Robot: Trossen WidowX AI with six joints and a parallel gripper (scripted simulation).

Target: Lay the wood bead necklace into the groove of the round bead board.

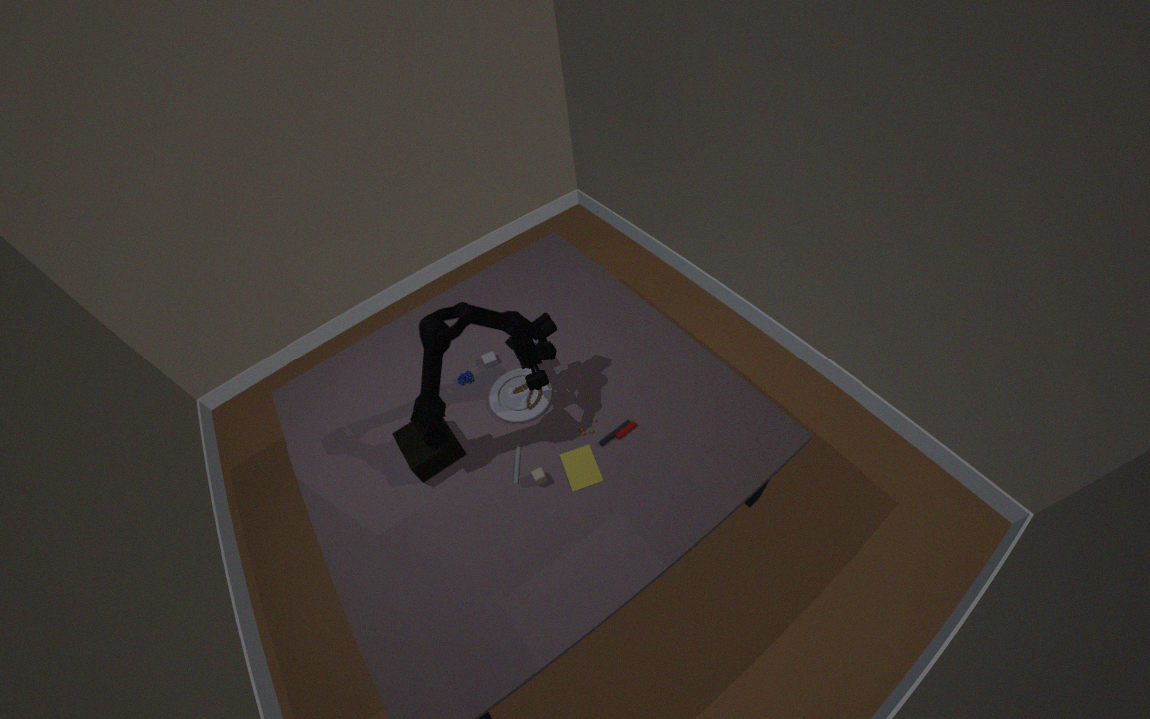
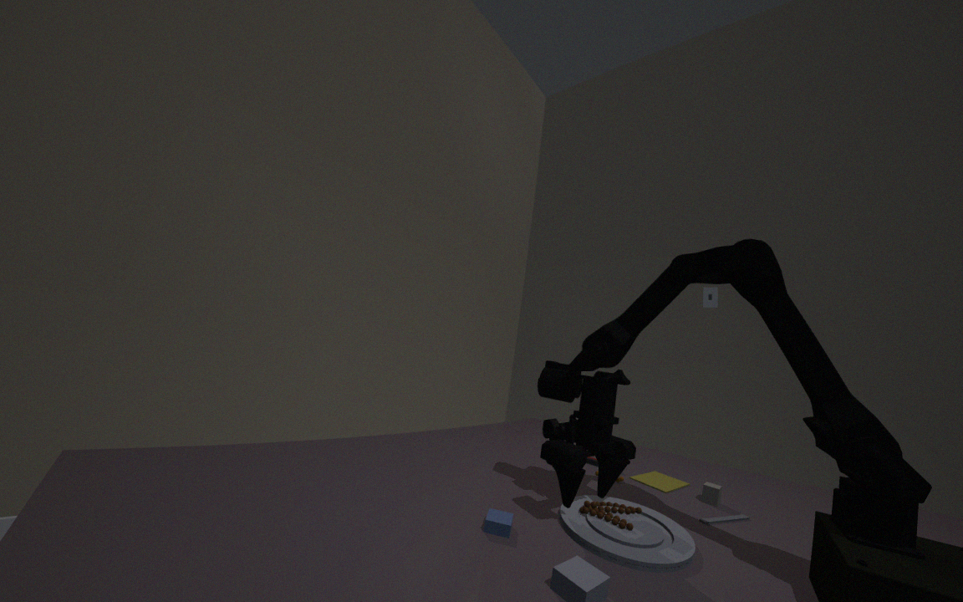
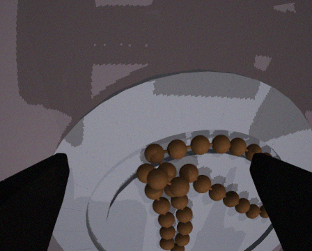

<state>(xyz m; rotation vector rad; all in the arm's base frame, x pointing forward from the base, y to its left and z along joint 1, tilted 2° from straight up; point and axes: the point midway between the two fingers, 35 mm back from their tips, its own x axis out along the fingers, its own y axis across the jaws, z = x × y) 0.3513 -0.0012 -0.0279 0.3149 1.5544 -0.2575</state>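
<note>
My gripper tip is 7 cm past the round bead board and 2 cm above it. Round my gripper tip: grey block (18 cm to the left, 5 cm behind, 1 cm below); blue block (14 cm to the left, 8 cm ahead, 2 cm below); thin stick (22 cm behind, 18 cm to the right, 2 cm below).
</note>
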